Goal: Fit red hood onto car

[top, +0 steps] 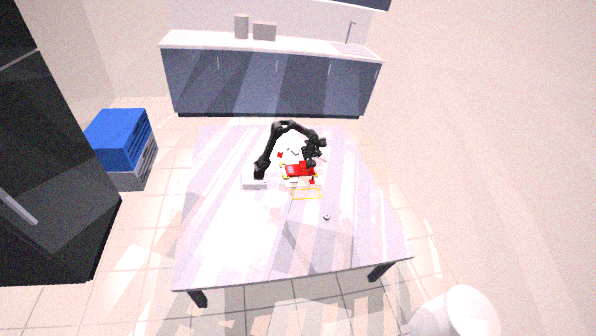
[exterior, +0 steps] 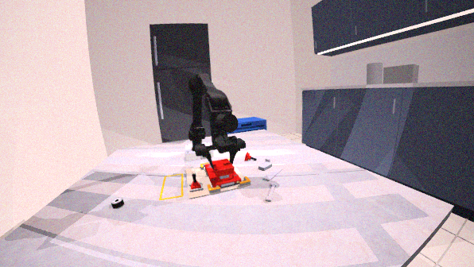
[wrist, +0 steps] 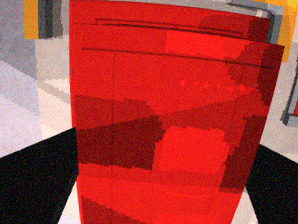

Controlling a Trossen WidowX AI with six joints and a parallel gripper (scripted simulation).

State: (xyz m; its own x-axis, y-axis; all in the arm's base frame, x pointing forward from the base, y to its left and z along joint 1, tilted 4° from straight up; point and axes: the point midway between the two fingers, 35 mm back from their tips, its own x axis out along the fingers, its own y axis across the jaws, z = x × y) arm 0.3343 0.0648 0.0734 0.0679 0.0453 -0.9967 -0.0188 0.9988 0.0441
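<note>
Right now my gripper tip is 40 mm above the engine block and 10 mm to the right of it. The rest, counted from my gripper tip: black ring 400 mm to the right, 50 mm below, 40 mm ahead; red hood 10 mm above.
</note>
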